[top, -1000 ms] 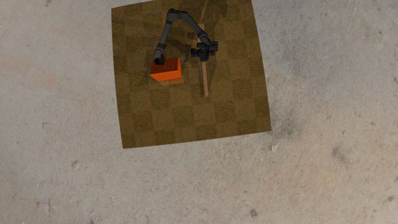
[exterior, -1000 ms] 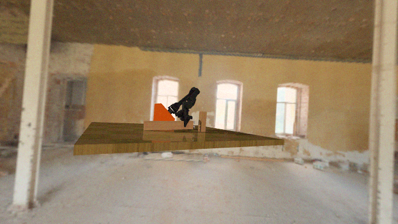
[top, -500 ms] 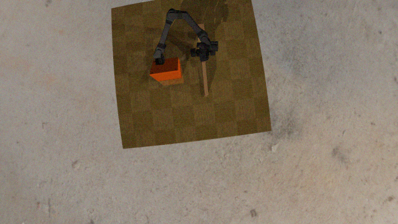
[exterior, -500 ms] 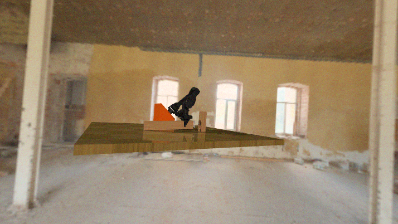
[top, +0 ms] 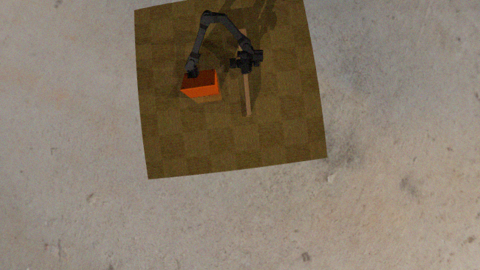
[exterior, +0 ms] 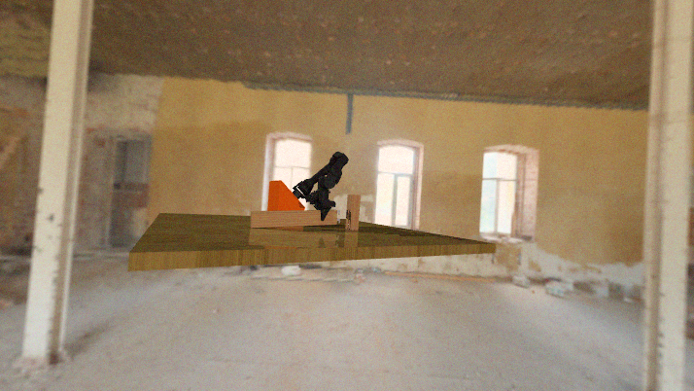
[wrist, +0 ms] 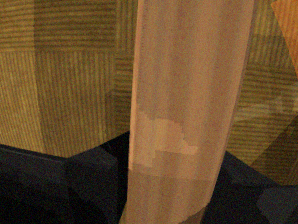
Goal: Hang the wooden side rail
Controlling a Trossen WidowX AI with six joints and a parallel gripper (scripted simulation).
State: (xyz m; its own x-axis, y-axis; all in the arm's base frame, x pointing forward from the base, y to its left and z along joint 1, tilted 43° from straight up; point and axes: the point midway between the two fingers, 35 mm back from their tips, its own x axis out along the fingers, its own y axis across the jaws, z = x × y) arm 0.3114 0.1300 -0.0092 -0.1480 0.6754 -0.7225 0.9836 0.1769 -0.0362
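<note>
Now: gripper tip 170 mm to the right of the headboard post, 40 mm below it and 20 mm past it.
</note>
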